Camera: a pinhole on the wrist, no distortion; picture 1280 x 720 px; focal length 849.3 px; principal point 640.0 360.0 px. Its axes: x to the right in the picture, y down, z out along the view. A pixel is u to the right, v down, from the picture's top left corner.
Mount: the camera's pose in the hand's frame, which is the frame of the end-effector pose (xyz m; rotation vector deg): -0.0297 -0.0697 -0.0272 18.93 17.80 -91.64
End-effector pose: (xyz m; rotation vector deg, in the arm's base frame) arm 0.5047 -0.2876 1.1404 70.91 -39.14 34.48
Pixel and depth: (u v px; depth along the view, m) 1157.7 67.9 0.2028
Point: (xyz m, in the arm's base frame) 0.6078 -0.4583 0.9130
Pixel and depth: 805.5 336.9 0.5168
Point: 0.6770 -0.7695 0.9372
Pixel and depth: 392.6 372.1 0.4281
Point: 0.5203 -0.7211 1.1166
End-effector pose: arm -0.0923 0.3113 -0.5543 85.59 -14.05 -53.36
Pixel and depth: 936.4 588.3 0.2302
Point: -0.2677 0.2272 -0.7602
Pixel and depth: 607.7 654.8 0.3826
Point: -0.3308 0.0454 -0.7452
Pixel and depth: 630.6 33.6 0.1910
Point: -0.3127 0.2970 -0.6197
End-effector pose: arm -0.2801 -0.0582 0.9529 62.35 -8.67 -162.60
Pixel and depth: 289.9 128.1 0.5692
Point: -0.5403 0.0690 1.5022
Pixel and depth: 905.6 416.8 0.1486
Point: -0.3319 0.1200 1.0151
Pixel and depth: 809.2 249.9 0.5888
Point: -0.5236 0.3858 1.3295
